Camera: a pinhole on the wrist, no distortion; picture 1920 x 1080 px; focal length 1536.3 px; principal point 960.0 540.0 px. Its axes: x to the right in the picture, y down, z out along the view. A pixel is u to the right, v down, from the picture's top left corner.
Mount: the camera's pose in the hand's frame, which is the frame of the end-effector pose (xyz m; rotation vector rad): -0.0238 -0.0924 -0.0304 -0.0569 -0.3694 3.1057
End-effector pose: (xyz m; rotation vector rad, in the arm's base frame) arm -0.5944 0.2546 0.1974 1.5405 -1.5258 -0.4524
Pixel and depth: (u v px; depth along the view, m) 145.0 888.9 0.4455
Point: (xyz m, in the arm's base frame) -0.6810 -0.1020 -0.1799
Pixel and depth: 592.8 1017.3 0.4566
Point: -0.6767 0.0116 -0.2508
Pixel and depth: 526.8 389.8 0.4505
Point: -0.8128 0.0094 -0.1228
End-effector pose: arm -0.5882 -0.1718 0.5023 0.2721 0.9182 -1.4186
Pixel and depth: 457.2 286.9 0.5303
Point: -0.5317 -0.6311 0.7893
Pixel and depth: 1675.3 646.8 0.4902
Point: -0.6112 -0.3061 1.0458
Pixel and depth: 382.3 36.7 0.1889
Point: -0.5993 -0.3288 0.6112
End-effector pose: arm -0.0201 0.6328 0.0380 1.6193 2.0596 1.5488
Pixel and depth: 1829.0 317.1 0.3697
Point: 0.2062 0.6658 -0.3296
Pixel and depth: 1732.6 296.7 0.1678
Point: 0.0417 0.6399 -0.1583
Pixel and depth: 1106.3 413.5 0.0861
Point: -0.0424 0.6491 -0.0828
